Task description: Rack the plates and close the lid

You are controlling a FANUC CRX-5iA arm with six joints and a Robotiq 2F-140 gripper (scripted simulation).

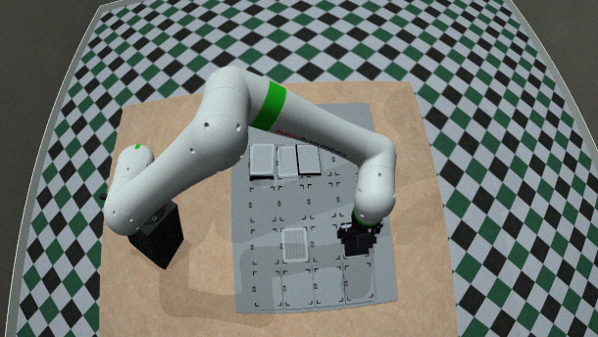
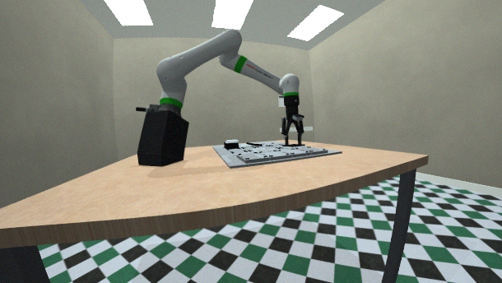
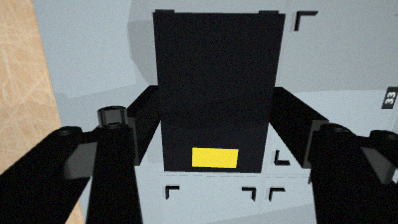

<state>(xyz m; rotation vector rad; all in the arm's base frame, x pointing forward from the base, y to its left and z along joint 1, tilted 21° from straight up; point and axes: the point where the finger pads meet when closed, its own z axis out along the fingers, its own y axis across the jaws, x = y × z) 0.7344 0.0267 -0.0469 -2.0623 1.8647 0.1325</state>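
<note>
Right now the black plate lid is 2 cm below my hand. The rest, counted from my hand: bay label 32: 17 cm behind, 14 cm to the left, 5 cm below; fine-welled plate: 21 cm behind, 4 cm below, 3 cm to the right; bay label reading 33: 15 cm behind, 5 cm below, 2 cm to the right.
</note>
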